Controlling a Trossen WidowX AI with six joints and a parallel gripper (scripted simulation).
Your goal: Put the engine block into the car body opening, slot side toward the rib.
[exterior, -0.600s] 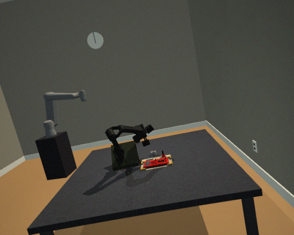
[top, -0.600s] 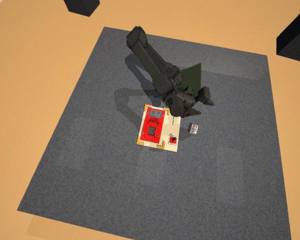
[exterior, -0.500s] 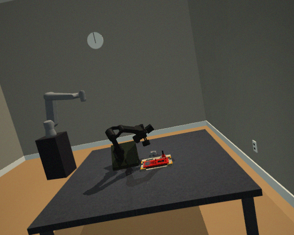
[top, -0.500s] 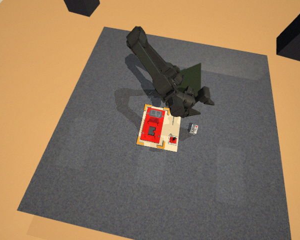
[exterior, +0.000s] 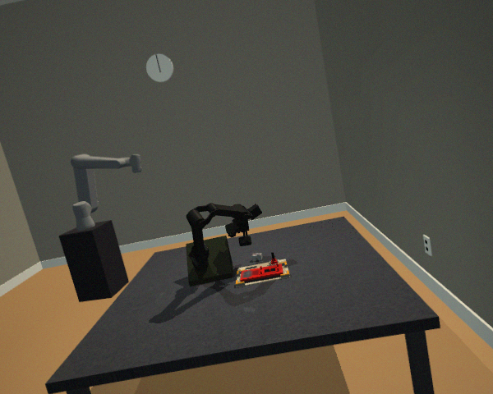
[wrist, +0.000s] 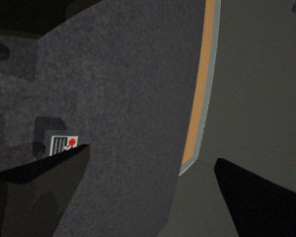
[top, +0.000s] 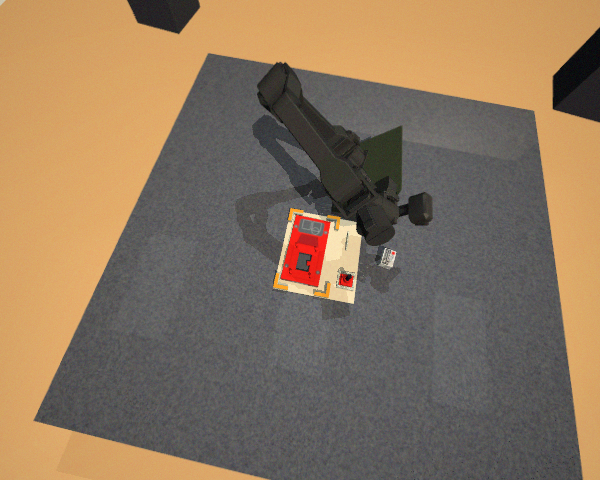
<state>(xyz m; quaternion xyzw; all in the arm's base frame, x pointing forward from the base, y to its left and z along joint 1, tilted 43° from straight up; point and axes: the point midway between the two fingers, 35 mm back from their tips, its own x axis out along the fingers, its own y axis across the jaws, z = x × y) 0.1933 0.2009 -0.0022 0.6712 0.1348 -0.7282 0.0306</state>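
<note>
My gripper tip is now 140 mm above the engine block, 50 mm short of it and 10 mm to the left of it.
</note>
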